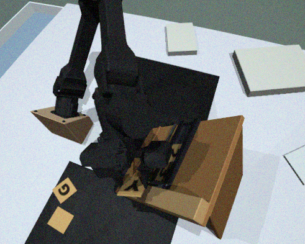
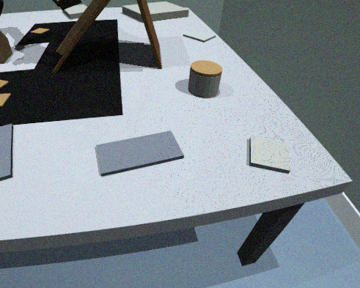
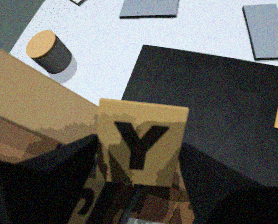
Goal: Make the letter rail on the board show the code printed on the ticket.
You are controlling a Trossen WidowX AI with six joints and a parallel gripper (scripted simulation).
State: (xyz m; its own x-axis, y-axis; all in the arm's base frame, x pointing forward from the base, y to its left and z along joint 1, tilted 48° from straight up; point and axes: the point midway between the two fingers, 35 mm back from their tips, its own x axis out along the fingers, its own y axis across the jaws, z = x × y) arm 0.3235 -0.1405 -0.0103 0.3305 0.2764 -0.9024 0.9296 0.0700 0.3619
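Right now the letter tile is 5 cm ahead of my gripper tip, 12 cm to the left of it and 4 cm below it. The rest, counted from my gripper tip: white ticket 2 cm behind, 12 cm to the left, 12 cm below; lidded cylinder 34 cm ahead, 13 cm to the right, 16 cm below; blank tile 19 cm behind, 15 cm to the right, 19 cm below.
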